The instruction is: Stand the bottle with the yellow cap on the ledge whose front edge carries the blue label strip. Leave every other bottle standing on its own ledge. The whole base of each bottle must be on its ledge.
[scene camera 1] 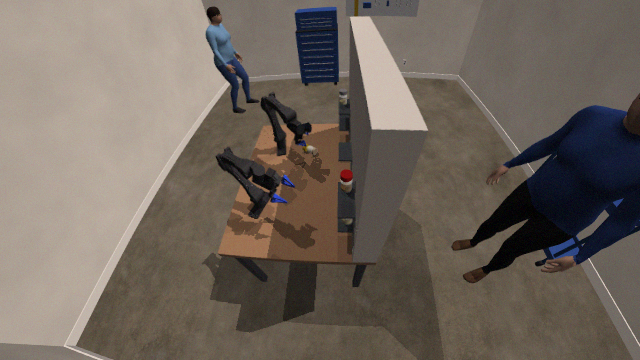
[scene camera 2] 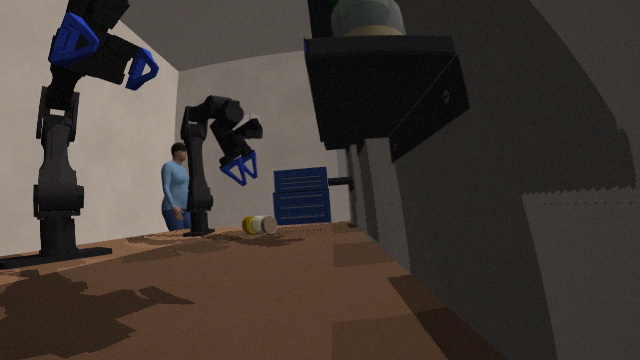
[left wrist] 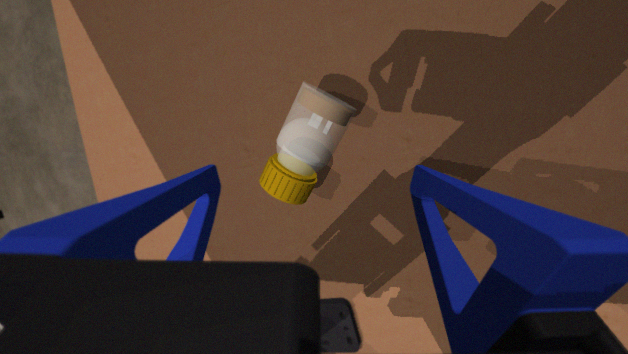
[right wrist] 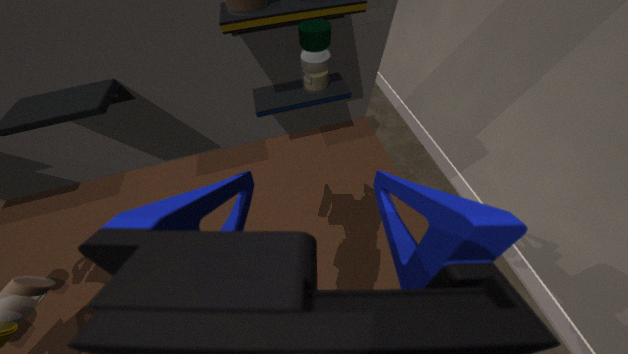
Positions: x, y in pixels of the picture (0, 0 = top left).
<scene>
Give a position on a wall panel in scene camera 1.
At 382, 168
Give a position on a yellow-capped bottle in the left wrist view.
At 317, 121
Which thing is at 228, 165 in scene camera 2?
My left gripper.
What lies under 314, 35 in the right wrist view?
A green-capped bottle.
</scene>
